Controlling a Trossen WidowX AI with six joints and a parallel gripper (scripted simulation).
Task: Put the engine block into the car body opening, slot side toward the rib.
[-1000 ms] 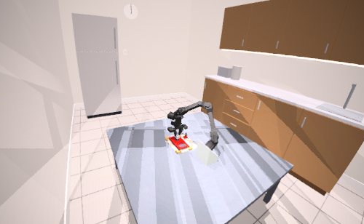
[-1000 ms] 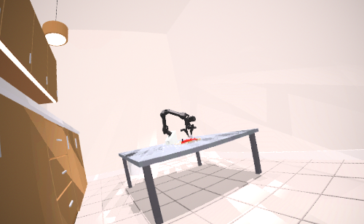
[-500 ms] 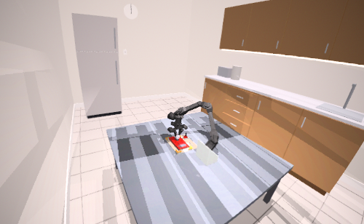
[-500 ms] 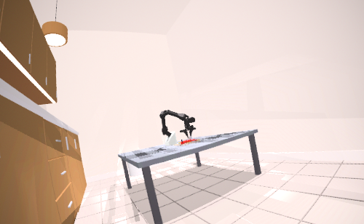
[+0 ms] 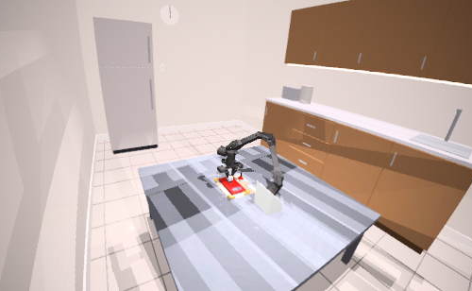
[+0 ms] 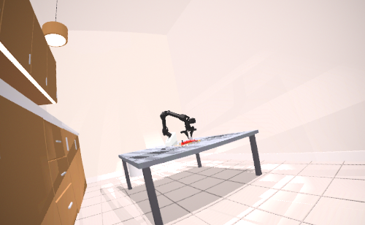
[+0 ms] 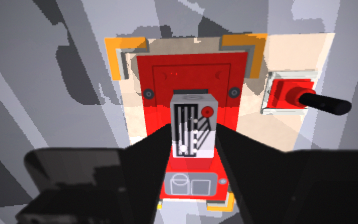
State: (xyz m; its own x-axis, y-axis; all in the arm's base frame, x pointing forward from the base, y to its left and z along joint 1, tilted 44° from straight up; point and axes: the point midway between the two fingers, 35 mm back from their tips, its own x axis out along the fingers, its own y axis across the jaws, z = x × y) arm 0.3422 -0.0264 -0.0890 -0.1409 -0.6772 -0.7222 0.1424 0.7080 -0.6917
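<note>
The black stem lies 110 mm to the right of my gripper tip and 20 mm below it. Also, from my gripper tip: engine block: 10 mm below.
</note>
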